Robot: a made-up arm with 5 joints. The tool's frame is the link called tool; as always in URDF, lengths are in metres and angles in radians.
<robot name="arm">
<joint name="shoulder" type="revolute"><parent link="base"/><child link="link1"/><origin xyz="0.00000 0.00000 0.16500" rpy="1.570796 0.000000 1.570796"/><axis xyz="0 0 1"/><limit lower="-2.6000" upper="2.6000"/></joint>
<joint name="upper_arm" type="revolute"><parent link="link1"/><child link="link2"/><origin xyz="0.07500 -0.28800 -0.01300" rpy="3.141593 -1.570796 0.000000"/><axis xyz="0 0 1"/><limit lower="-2.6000" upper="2.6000"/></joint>
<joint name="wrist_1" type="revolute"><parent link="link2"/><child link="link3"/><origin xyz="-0.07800 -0.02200 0.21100" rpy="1.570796 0.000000 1.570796"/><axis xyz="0 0 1"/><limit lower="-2.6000" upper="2.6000"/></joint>
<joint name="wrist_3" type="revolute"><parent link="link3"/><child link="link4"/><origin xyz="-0.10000 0.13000 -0.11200" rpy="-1.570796 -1.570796 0.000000"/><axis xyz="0 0 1"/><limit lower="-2.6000" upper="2.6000"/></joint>
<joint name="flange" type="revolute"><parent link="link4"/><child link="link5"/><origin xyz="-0.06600 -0.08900 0.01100" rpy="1.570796 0.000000 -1.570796"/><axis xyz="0 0 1"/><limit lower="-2.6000" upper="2.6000"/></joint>
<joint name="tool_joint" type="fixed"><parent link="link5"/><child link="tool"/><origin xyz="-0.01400 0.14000 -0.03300" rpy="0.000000 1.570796 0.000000"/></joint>
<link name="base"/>
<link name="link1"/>
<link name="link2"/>
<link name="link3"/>
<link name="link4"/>
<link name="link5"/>
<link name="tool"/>
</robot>
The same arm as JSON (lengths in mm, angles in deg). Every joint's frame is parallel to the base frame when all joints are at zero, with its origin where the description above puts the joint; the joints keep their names.
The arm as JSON. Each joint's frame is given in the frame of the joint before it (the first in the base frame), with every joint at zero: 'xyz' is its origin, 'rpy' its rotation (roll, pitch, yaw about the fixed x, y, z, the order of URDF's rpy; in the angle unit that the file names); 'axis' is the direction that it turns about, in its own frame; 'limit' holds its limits. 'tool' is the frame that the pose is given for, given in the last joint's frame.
{"units": {"length": "mm", "angle": "deg"}, "joints": [{"name": "shoulder", "type": "revolute", "origin": {"xyz": [0.0, 0.0, 165.0], "rpy": [0.0, 0.0, 0.0]}, "axis": "+x", "limit": {"lower": -148.97, "upper": 148.97}}, {"name": "upper_arm", "type": "revolute", "origin": {"xyz": [-13.0, 75.0, -288.0], "rpy": [0.0, 0.0, 0.0]}, "axis": "+y", "limit": {"lower": -148.97, "upper": 148.97}}, {"name": "wrist_1", "type": "revolute", "origin": {"xyz": [-78.0, 211.0, 22.0], "rpy": [0.0, 0.0, 0.0]}, "axis": "+x", "limit": {"lower": -148.97, "upper": 148.97}}, {"name": "wrist_3", "type": "revolute", "origin": {"xyz": [-112.0, 130.0, 100.0], "rpy": [0.0, 0.0, 0.0]}, "axis": "+y", "limit": {"lower": -148.97, "upper": 148.97}}, {"name": "flange", "type": "revolute", "origin": {"xyz": [-66.0, 11.0, 89.0], "rpy": [0.0, 0.0, 0.0]}, "axis": "-x", "limit": {"lower": -148.97, "upper": 148.97}}], "tool": {"origin": {"xyz": [33.0, 140.0, -14.0], "rpy": [0.0, 0.0, 0.0]}}}
